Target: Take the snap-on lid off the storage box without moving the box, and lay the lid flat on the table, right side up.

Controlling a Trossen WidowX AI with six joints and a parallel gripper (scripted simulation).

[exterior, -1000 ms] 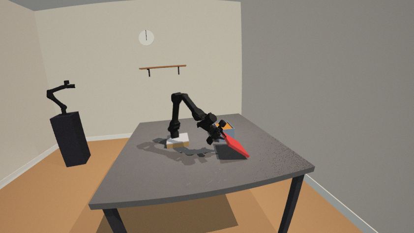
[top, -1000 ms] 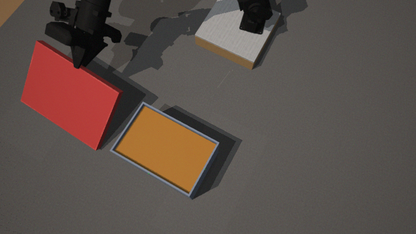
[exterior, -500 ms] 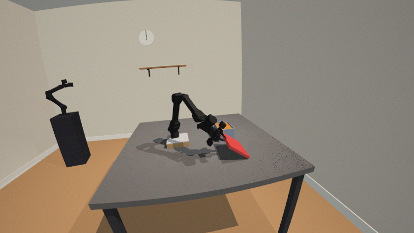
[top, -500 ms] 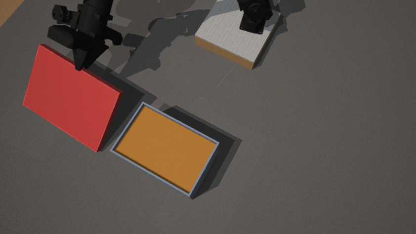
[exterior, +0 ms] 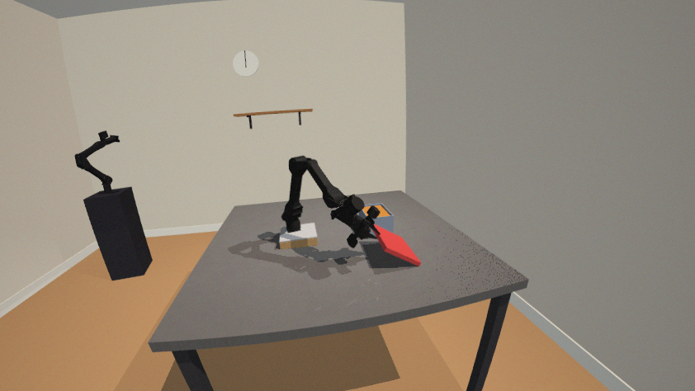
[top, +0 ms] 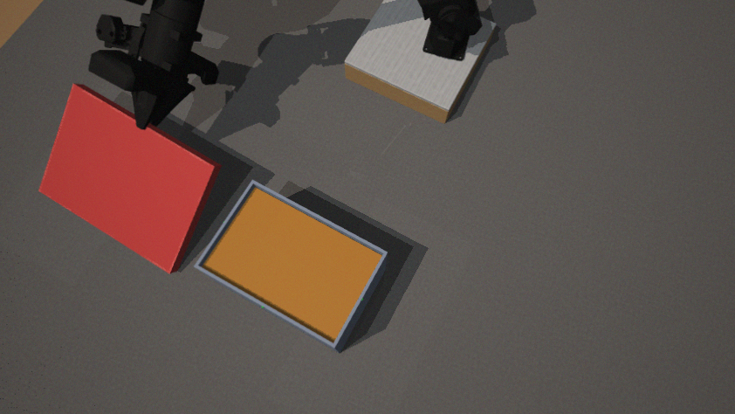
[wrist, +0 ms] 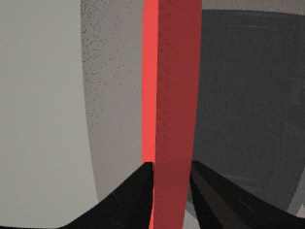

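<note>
Right now my gripper tip is 7 cm short of the red lid, 4 cm above it and 2 cm to the left of it. Also, from my gripper tip: grey-blue storage box (25 cm to the left, 12 cm ahead, 4 cm below).
</note>
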